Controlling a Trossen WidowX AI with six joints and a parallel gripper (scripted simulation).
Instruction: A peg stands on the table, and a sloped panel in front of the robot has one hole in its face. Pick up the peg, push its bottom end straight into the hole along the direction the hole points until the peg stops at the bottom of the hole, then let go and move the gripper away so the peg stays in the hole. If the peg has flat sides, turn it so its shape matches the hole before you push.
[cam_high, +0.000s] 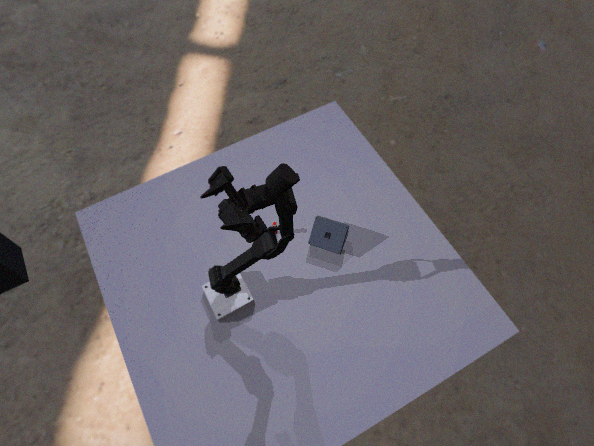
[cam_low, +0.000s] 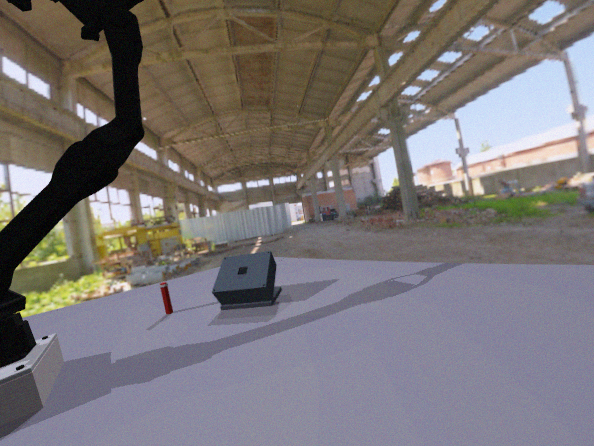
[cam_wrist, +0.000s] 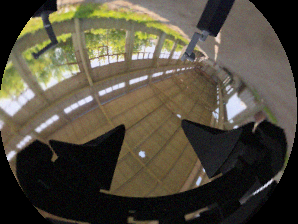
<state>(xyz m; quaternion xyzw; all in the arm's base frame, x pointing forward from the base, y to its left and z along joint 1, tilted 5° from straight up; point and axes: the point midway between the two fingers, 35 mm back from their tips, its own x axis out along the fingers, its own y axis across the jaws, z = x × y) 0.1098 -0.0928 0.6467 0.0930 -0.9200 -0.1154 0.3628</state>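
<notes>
My gripper tip is now 67 cm above the red peg, 24 cm to the right of it and 23 cm short of it. Round my gripper tip: grey sloped panel: 66 cm below, 40 cm ahead, 10 cm to the left.
</notes>
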